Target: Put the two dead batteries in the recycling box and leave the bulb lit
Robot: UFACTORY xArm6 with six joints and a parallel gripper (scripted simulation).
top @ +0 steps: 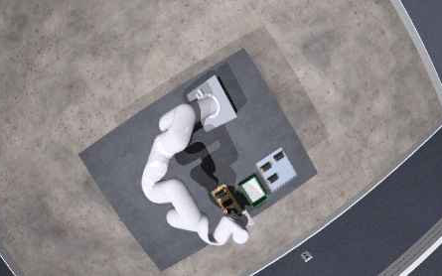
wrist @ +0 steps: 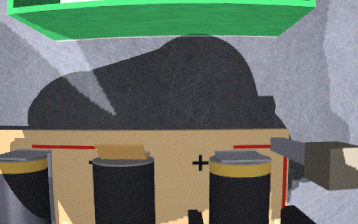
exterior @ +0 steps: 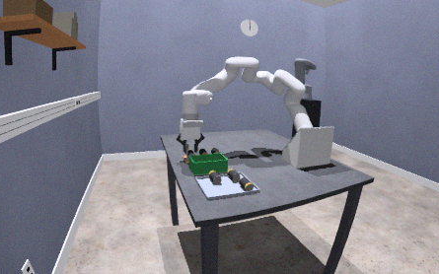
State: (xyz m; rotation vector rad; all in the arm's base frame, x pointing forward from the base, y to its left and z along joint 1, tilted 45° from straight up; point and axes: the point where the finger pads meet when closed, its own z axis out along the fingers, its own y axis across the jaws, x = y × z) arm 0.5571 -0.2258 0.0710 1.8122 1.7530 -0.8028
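My hand is 350 mm to the right of the grey tray, 60 mm past it and 50 mm above it. Also, from my hand: green recycling box 170 mm to the left, 40 mm below, 40 mm behind.
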